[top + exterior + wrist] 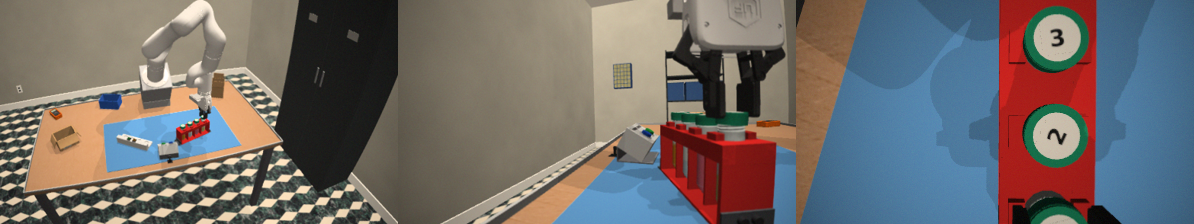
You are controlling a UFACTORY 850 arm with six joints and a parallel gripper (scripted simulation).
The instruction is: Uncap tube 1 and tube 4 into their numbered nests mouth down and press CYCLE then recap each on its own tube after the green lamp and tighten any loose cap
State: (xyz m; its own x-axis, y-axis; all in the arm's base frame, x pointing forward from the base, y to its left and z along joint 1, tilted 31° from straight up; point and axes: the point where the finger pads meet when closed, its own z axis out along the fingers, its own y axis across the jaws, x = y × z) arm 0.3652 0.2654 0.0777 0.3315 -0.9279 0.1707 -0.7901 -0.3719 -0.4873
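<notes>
Now: the tube cap 140 mm to the right of my hand, 60 mm ahead of it and 30 mm below it. Also, from my hand: green cap (20 mm below); key housing (250 mm to the right, 160 mm ahead, 90 mm below); blue cycle key (230 mm to the right, 140 mm ahead, 70 mm below).
</notes>
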